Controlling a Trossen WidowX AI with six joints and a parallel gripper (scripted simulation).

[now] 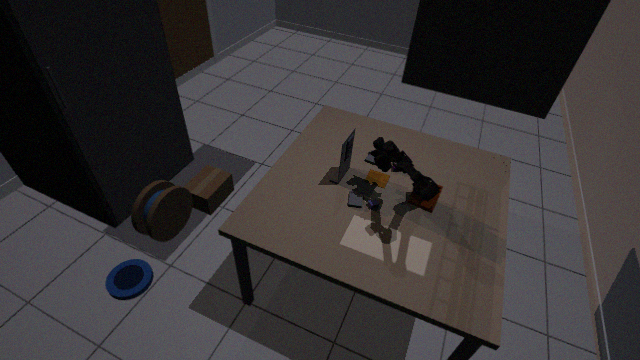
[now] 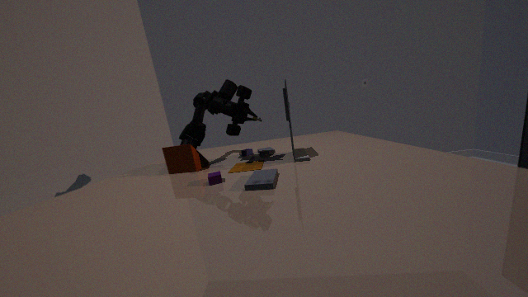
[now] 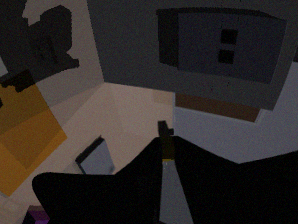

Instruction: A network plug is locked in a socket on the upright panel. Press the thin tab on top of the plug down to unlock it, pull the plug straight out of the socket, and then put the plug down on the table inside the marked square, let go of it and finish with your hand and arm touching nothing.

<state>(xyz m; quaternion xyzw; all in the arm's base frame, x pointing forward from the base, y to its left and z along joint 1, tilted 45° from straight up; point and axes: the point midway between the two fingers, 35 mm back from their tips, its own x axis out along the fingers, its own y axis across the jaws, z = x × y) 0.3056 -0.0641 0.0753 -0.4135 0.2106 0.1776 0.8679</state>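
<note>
My gripper tip is now 17 cm above the orange marked square, 6 cm past it and 2 cm to the left of it. The rest, counted from my gripper tip: yellow network plug (1 cm ahead); then upright grey panel (12 cm ahead, 7 cm to the left, 4 cm below).
</note>
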